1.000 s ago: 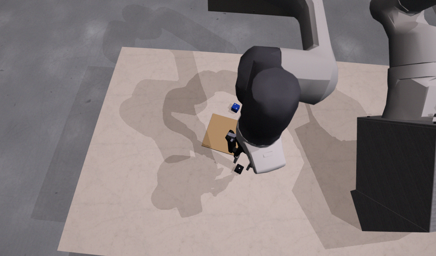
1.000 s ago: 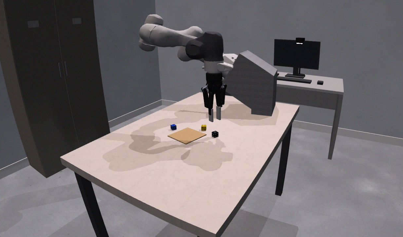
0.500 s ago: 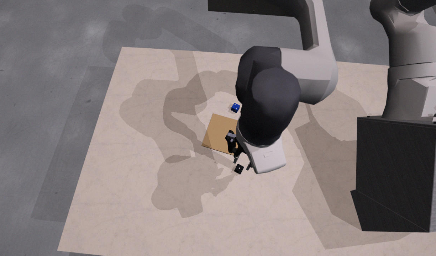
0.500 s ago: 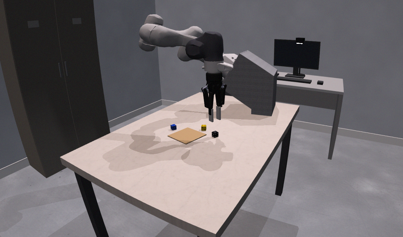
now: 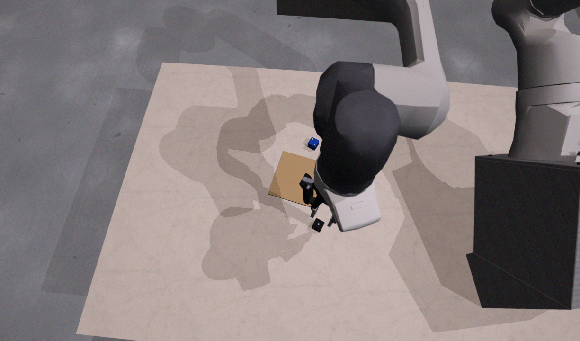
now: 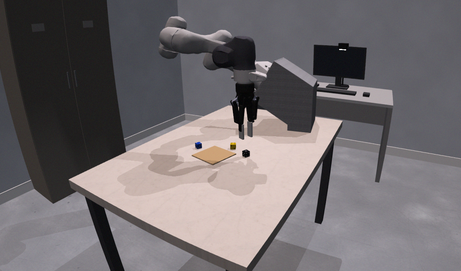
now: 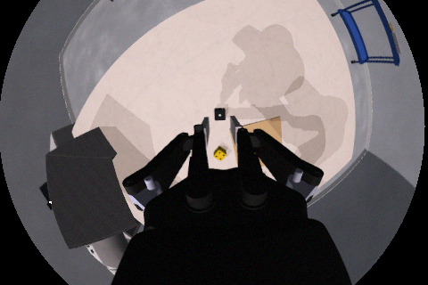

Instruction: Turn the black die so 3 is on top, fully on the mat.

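My gripper is now 11 cm above the black die. Round my hand: tan mat 6 cm ahead, 13 cm to the right, 12 cm below; blue die 3 cm ahead, 24 cm to the right, 11 cm below; yellow die 4 cm behind, 9 cm to the right, 11 cm below.
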